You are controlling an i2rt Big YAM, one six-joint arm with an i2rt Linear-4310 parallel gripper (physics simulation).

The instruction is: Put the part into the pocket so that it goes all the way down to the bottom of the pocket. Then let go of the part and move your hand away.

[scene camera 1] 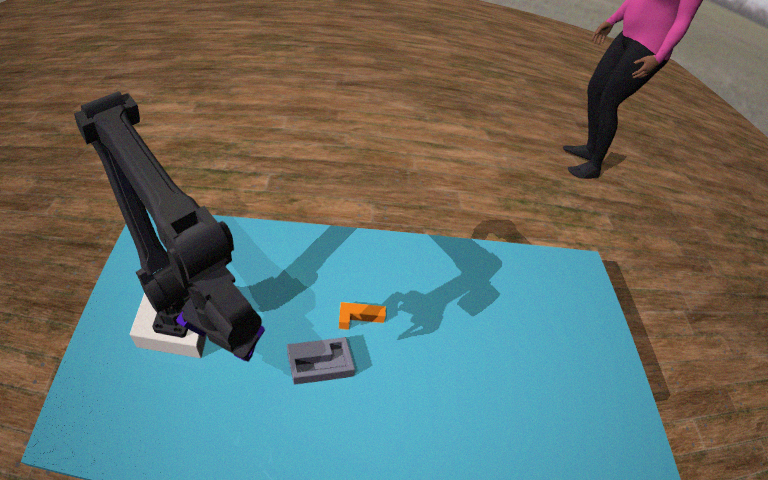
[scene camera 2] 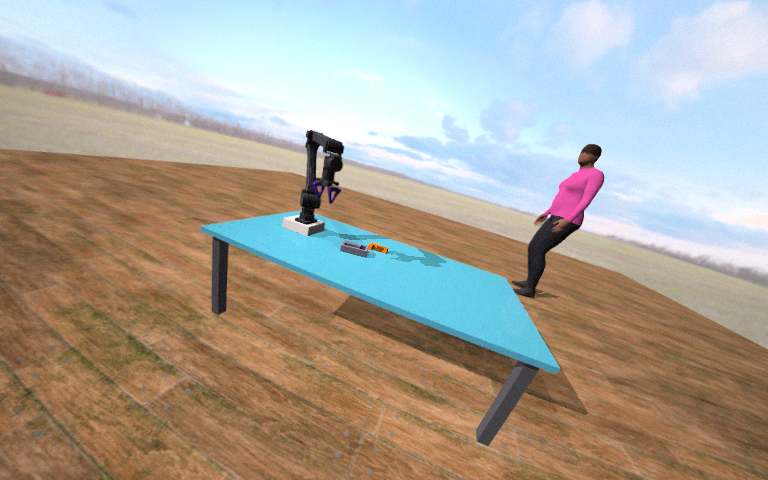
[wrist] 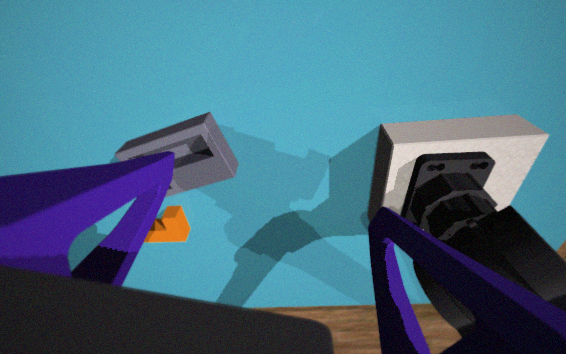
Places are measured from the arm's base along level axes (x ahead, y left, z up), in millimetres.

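Where they show: gripper, between the fingertips: (scene camera 1: pixel 226 346) (scene camera 2: pixel 324 200) (wrist: pixel 280 192); arm's base, origin of its link: (scene camera 1: pixel 175 314) (scene camera 2: pixel 306 221) (wrist: pixel 439 190).
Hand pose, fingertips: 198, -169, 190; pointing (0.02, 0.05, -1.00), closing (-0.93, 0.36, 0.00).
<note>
Each offset is from my fingertips to the top centre of the thing, as dx, dy, dz. Level surfaces: height alone.
The part is an orange L-shaped piece {+252, +264, -217} (scene camera 1: pixel 346 309) (scene camera 2: pixel 381 249) (wrist: pixel 178 230) lying flat on the blue table beside the grey block, outside its pocket. The grey block {+161, +127, -211} (scene camera 1: pixel 309 350) (scene camera 2: pixel 353 250) (wrist: pixel 209 173) has an empty L-shaped pocket in its top. My gripper (scene camera 2: pixel 325 200) (wrist: pixel 280 192) is open and empty, high above the table, near the arm's base side of the block. In the wrist view the left purple finger covers part of the block and part of the orange piece. In scene camera 1 the arm's wrist hides most of the fingers.
The arm stands on a white base block (scene camera 1: pixel 167 343) (scene camera 2: pixel 293 225) (wrist: pixel 505 165) at one end of the blue table {dz -247} (scene camera 1: pixel 453 407) (scene camera 2: pixel 430 294) (wrist: pixel 280 60). Arm shadows fall across the table. A person in a pink top (scene camera 1: pixel 651 25) (scene camera 2: pixel 578 189) stands on the wooden floor beyond the table.
</note>
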